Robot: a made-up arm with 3 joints. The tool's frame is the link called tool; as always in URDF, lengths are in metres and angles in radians. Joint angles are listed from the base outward. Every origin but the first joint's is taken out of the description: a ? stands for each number. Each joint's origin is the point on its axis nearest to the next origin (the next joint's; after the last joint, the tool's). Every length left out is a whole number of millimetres.
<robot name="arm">
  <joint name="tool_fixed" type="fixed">
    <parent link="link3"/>
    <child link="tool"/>
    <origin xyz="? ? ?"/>
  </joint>
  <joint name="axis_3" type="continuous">
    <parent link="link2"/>
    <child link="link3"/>
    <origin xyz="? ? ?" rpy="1.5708 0 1.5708"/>
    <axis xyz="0 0 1"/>
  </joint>
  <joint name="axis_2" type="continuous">
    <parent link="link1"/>
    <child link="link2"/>
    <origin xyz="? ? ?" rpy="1.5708 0 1.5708"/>
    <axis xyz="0 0 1"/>
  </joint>
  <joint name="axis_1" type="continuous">
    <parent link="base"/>
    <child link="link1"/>
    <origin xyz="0.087 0 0.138" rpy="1.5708 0 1.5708"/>
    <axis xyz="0 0 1"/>
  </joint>
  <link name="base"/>
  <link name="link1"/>
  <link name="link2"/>
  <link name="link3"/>
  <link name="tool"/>
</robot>
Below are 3 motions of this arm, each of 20 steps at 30 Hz.
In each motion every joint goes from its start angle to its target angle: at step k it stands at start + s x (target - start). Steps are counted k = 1, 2, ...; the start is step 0. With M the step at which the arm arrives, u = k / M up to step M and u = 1 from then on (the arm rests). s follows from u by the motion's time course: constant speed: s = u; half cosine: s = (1 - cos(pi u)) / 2; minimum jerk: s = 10 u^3 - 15 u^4 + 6 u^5.
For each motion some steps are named. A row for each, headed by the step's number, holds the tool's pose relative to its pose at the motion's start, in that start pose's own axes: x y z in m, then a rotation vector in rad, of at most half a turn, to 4 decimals.
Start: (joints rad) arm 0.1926 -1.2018 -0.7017
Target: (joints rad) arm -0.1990 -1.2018 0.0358
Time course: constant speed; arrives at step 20
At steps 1, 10, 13, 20:
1: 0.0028 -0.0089 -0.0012 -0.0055 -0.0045 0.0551
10: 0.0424 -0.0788 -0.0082 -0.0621 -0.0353 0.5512
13: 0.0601 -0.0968 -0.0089 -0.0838 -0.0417 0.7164
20: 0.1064 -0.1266 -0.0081 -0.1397 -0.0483 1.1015

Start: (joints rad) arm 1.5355 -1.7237 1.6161
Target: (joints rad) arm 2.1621 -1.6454 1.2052
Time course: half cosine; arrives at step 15
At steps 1, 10, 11, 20:
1: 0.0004 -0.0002 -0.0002 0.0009 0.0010 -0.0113
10: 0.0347 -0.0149 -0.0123 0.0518 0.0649 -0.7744
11: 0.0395 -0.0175 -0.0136 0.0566 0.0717 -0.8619
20: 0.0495 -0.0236 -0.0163 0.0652 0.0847 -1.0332

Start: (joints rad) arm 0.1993 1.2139 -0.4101
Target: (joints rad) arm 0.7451 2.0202 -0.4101
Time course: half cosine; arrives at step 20
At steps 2, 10, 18, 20:
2: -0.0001 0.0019 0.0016 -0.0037 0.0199 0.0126
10: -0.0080 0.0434 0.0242 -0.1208 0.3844 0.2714
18: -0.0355 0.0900 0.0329 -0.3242 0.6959 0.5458
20: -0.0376 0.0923 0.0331 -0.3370 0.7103 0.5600

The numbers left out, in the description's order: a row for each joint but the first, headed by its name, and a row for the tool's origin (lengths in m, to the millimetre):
tool: -0.098 -0.064 0
axis_3: 0.126 0.069 0
axis_2: 0.166 -0.22 0

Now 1 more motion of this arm.
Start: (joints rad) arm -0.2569 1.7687 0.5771
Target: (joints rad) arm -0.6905 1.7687 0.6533
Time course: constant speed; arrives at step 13
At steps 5, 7, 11, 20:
5: -0.0181 -0.0441 0.0011 0.0272 -0.0183 -0.1342
7: -0.0275 -0.0608 0.0012 0.0379 -0.0258 -0.1879
11: -0.0495 -0.0924 0.0004 0.0591 -0.0412 -0.2953
20: -0.0622 -0.1071 -0.0004 0.0695 -0.0491 -0.3490

